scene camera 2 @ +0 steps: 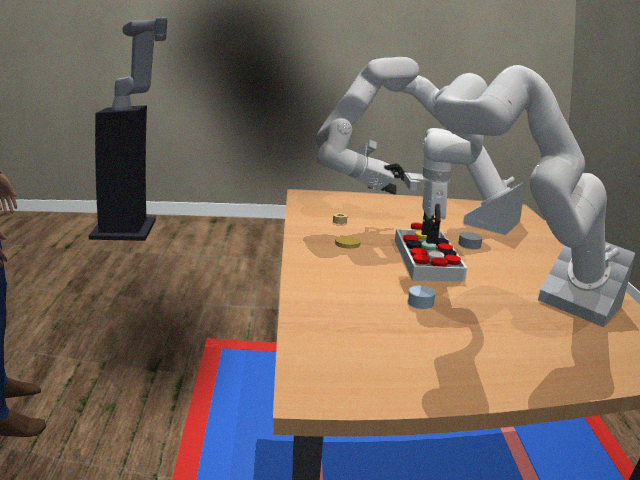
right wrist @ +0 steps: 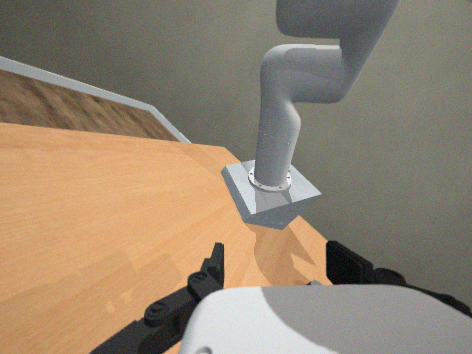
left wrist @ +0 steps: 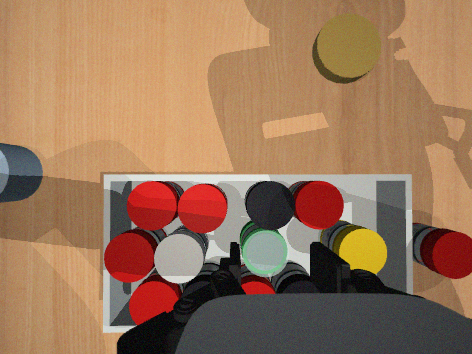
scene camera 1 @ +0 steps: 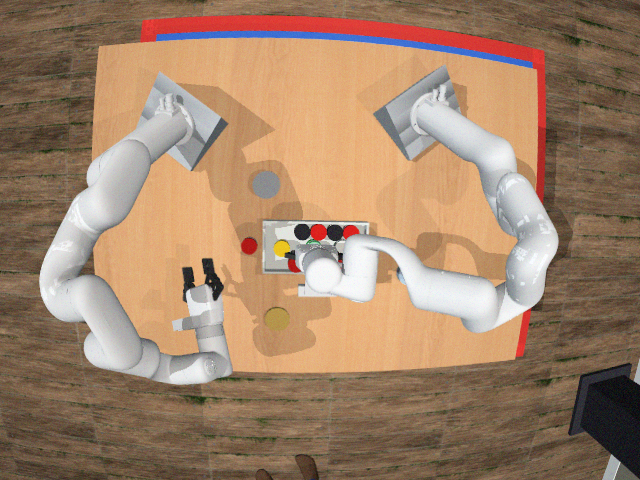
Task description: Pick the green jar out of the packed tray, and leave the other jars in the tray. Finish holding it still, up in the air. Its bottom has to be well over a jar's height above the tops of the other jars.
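Places are measured from the left arm's base along level axes (x ahead, y left, z up), in millimetres.
Where they show: left gripper, between the fingertips: (scene camera 2: 429,239) (left wrist: 274,260); right gripper, between the fingertips: (scene camera 2: 403,185) (right wrist: 274,259) (scene camera 1: 196,262); left arm's base, origin of its link: (scene camera 2: 589,270) (scene camera 1: 427,113); right arm's base, origin of its link: (scene camera 2: 496,197) (right wrist: 269,178) (scene camera 1: 174,122).
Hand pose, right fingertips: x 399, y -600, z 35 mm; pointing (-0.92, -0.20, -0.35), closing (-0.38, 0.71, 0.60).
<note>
Each offset is from my right fingertips to the centre of the thing.
The green jar {105 mm down, 21 mm back, 306 mm left} (scene camera 1: 313,242) (scene camera 2: 429,246) (left wrist: 265,252) stands in the tray {110 mm down, 22 mm back, 310 mm left} (scene camera 1: 264,235) (scene camera 2: 439,274) (left wrist: 408,210) among red, black, white and yellow-capped jars. In the left wrist view a black-capped jar {105 mm down, 22 mm ahead, 301 mm left} (left wrist: 270,205) is above it, a white-capped jar {105 mm down, 23 mm back, 382 mm left} (left wrist: 179,254) to its left, and a yellow-capped jar {105 mm down, 22 mm back, 219 mm left} (left wrist: 363,250) farther right. My left gripper (scene camera 1: 314,253) (scene camera 2: 432,238) (left wrist: 274,260) is open, pointing down at about the height of the jar tops; its fingers appear on either side of the green lid. My right gripper (scene camera 1: 197,264) (scene camera 2: 399,181) (right wrist: 274,259) is open and empty, away from the tray.
A red-capped jar {109 mm down, 27 mm back, 130 mm left} (scene camera 1: 249,245) (left wrist: 452,253) stands outside the tray's end. A grey disc {114 mm down, 191 mm back, 176 mm left} (scene camera 1: 266,184) (scene camera 2: 470,240), a dull yellow disc {123 mm down, 190 mm ahead, 205 mm left} (scene camera 1: 277,318) (scene camera 2: 347,241) (left wrist: 348,46), a blue-grey cylinder {114 mm down, 56 mm ahead, 579 mm left} (scene camera 2: 421,297) (left wrist: 22,172) and a small brass nut {118 mm down, 196 mm ahead, 7 mm left} (scene camera 2: 340,219) are on the table.
</note>
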